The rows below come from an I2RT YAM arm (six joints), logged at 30 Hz.
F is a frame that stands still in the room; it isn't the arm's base.
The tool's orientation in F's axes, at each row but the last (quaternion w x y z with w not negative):
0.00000 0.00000 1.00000 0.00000
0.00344 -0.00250 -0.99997 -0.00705
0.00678 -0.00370 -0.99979 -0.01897
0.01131 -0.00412 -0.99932 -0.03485
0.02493 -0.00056 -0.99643 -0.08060
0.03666 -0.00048 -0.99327 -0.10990
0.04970 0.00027 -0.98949 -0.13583
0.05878 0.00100 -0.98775 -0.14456
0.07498 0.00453 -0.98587 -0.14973
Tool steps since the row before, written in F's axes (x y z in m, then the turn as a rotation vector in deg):
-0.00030 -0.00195 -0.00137 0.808 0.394 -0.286
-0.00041 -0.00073 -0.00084 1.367 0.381 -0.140
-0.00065 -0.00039 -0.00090 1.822 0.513 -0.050
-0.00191 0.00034 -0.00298 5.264 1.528 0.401
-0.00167 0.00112 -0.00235 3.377 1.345 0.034
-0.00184 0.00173 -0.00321 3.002 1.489 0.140
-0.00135 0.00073 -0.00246 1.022 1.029 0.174
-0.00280 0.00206 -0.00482 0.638 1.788 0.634
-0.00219 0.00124 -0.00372 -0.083 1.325 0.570
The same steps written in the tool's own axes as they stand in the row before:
0.00030 -0.00195 0.00137 -0.808 0.394 0.286
0.00040 -0.00074 0.00083 -1.366 0.386 0.136
0.00063 -0.00043 0.00089 -1.819 0.525 0.045
0.00184 0.00011 0.00304 -5.242 1.600 -0.411
0.00155 0.00072 0.00258 -3.375 1.350 0.015
0.00159 0.00097 0.00364 -2.994 1.511 -0.029
0.00109 0.00002 0.00269 -1.014 1.051 0.009
0.00218 0.00055 0.00550 -0.594 1.904 -0.167
0.00158 0.00005 0.00420 0.124 1.433 -0.135

